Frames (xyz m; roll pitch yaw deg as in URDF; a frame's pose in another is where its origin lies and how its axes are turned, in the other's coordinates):
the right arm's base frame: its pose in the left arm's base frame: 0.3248 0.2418 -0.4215 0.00 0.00 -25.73
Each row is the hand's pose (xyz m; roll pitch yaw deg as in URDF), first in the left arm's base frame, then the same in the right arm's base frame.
Working: the left arm's base frame: its pose in the right arm's base frame: -0.1876 -0.3588 0.4215 0.00 0.00 25.73

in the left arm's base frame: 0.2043 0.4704 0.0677 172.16 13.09 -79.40
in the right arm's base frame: -0.2078 0.1536 0.4892 172.16 13.09 -53.67
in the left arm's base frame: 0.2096 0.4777 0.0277 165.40 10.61 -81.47
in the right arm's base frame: -0.2062 0.1625 0.4492 165.40 10.61 -55.74
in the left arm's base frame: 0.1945 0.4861 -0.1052 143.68 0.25 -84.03
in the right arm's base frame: -0.2234 0.1635 0.3163 143.68 0.25 -58.30
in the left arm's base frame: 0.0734 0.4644 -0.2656 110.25 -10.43 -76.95
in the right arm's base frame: -0.3231 0.0914 0.1559 110.25 -10.43 -51.22
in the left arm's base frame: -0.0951 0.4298 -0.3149 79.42 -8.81 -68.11
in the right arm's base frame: -0.4599 -0.0129 0.1066 79.42 -8.81 -42.38
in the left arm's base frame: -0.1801 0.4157 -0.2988 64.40 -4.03 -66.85
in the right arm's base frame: -0.5303 -0.0625 0.1227 64.40 -4.03 -41.12
